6 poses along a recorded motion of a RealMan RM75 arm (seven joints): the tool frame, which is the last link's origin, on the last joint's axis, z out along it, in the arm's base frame.
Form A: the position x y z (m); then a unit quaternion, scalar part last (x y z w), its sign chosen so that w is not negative.
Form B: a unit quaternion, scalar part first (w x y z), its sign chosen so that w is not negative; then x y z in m. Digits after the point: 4 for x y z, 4 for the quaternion.
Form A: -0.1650, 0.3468, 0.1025, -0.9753, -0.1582, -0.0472, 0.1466
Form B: 0.1466, -0.9753, -0.1582, -0.0472, -0.1650, 0.3468, 0.1025
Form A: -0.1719, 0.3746, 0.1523, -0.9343, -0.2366, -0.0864, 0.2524
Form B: 0.2524, -0.9343, -0.2366, -0.0864, -0.1719, 0.3746, 0.1523
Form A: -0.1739, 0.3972, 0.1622, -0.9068, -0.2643, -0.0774, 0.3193
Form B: 0.3193, -0.9068, -0.2643, -0.0774, -0.1739, 0.3972, 0.1622
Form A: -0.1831, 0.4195, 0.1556, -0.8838, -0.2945, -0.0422, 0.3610
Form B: 0.3610, -0.8838, -0.2945, -0.0422, -0.1831, 0.4195, 0.1556
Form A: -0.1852, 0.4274, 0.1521, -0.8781, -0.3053, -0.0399, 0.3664
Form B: 0.3664, -0.8781, -0.3053, -0.0399, -0.1852, 0.4274, 0.1521
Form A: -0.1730, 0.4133, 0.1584, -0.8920, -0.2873, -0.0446, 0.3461
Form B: 0.3461, -0.8920, -0.2873, -0.0446, -0.1730, 0.4133, 0.1584
